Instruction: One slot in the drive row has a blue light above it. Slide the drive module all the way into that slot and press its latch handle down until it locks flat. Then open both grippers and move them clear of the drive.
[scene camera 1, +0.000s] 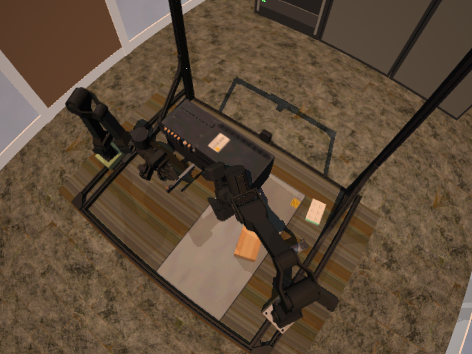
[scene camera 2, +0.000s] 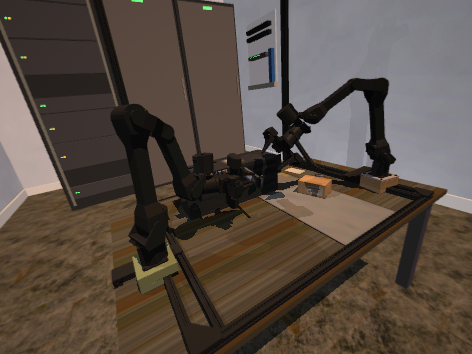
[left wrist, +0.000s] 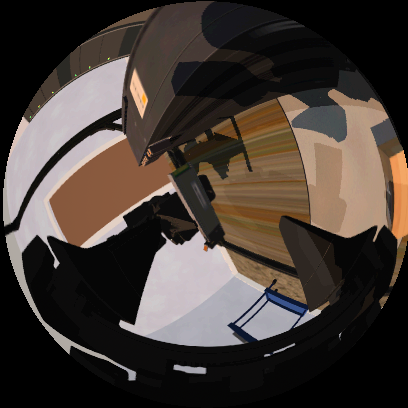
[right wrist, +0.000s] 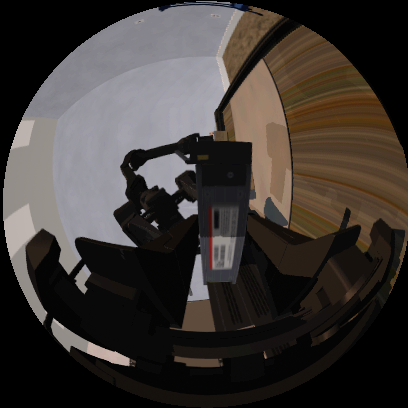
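Pixels of known places: left gripper, fingertip midpoint: (scene camera 1: 205, 186) (scene camera 2: 269, 162) (left wrist: 222, 223) (right wrist: 187, 216); right gripper, fingertip midpoint: (scene camera 1: 178, 180) (scene camera 2: 254, 178) (left wrist: 204, 215) (right wrist: 222, 219); left arm's base, origin of the base link: (scene camera 1: 283, 313) (scene camera 2: 379, 174); right arm's base, origin of the base link: (scene camera 1: 109, 153) (scene camera 2: 153, 259).
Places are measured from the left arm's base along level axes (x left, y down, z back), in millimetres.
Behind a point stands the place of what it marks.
Note:
The black drive chassis (scene camera 1: 200, 120) (left wrist: 175, 95) @[x -178, y -113, z -512 mm] stands at the back of the table, with a row of orange marks along its front edge. No blue light shows. My right gripper (scene camera 1: 175, 175) @[x -29, y -96, z -579 mm] (right wrist: 222, 219) @[x -29, y -96, z -579 mm] is shut on the drive module (right wrist: 225, 187) @[x -4, y -94, z -582 mm] (left wrist: 196, 200) @[x -60, y -99, z -577 mm], a long grey block with a white and red label. The module is outside the chassis, in front of it. An orange spot shows at one end of the module in the left wrist view; the latch position is unclear. My left gripper (scene camera 1: 215, 189) (scene camera 2: 273, 152) (left wrist: 222, 223) @[x -82, y -127, z -488 mm] is open and empty, near the chassis front.
An orange box (scene camera 1: 248, 246) @[x -74, y 0, z -256 mm] (scene camera 2: 314, 186) @[x -58, y 12, z -294 mm] (left wrist: 400, 185) lies at the edge of the grey mat (scene camera 1: 195, 270) @[x 125, y 60, z -323 mm] (scene camera 2: 345, 220) @[x 142, y 59, z -320 mm]. A white card (scene camera 1: 316, 211) @[x -385, y 60, z -176 mm] (scene camera 2: 294, 170) @[x -384, y 60, z -177 mm] lies at the back right. Dark frame posts (scene camera 1: 183, 55) @[x -357, y -227, z -966 mm] and rails border the table.

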